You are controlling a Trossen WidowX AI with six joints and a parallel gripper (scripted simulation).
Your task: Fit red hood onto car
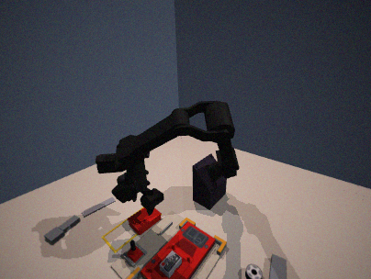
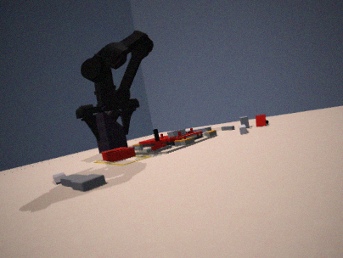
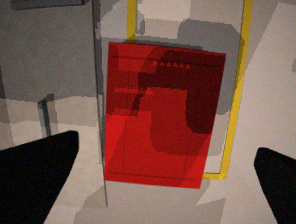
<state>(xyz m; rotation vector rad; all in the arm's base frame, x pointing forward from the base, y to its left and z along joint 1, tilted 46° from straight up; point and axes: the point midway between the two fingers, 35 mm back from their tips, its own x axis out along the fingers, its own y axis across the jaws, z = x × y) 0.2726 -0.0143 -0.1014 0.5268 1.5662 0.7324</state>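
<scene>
My gripper tip is 5 cm above the red hood.
</scene>
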